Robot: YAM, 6 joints.
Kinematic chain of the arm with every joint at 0, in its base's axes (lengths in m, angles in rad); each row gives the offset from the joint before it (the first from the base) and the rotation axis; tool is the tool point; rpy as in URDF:
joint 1: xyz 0 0 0.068 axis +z
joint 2: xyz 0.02 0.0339 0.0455 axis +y
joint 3: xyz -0.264 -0.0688 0 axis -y
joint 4: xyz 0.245 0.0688 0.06 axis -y
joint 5: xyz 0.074 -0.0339 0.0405 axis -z
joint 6: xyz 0.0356 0 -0.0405 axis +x
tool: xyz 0 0 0 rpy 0 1.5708 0
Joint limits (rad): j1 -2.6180..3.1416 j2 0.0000..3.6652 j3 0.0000..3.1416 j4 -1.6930..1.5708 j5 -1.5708..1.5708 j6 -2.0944..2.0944
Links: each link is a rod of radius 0.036 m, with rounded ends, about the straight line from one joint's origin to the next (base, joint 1, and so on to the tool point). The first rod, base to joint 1, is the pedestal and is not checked.
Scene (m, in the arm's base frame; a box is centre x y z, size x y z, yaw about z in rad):
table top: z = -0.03
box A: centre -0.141 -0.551 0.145 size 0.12 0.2 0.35 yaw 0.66
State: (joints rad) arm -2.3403 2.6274 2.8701 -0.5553 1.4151 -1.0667
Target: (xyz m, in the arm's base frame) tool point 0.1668 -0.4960 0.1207
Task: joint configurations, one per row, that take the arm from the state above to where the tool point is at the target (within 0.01 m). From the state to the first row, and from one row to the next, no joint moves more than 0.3 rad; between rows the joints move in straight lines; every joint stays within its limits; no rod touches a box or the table.
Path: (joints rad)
1: -2.1376 2.4966 2.9606 -0.6581 1.3212 -1.2016
2: -1.9350 2.3659 3.0511 -0.7610 1.2274 -1.3365
3: -1.7323 2.2351 3.1416 -0.8638 1.1335 -1.4714
4: -1.5478 2.3768 2.8497 -0.8874 1.2358 -1.3365
5: -1.3634 2.5185 2.5579 -0.9109 1.3381 -1.2016
6: -1.1789 2.6602 2.2660 -0.9345 1.4403 -1.0667

